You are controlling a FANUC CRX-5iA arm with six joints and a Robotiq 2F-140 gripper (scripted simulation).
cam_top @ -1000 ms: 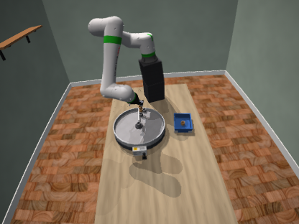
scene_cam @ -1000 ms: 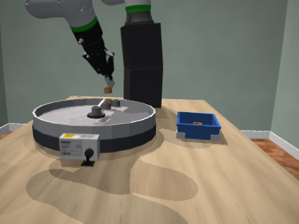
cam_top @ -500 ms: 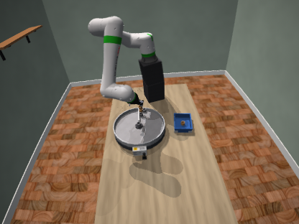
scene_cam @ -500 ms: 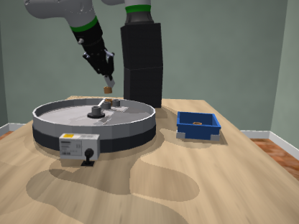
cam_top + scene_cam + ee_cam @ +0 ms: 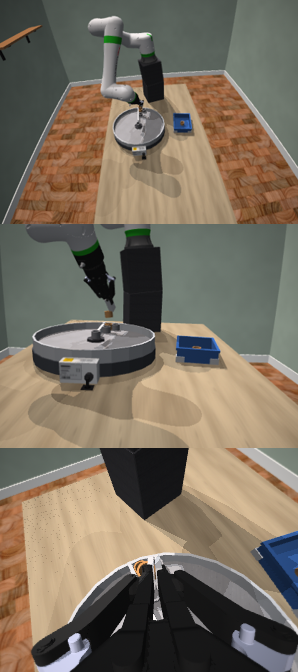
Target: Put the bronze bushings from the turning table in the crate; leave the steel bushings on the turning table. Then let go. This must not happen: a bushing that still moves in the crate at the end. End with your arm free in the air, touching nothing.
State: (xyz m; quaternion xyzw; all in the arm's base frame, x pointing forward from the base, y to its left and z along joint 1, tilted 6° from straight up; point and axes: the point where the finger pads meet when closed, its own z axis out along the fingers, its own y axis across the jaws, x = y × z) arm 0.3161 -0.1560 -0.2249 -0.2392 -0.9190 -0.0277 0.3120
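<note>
My gripper is now 14 cm short of the blue crate, 32 cm to the right of it and 14 cm above it.
</note>
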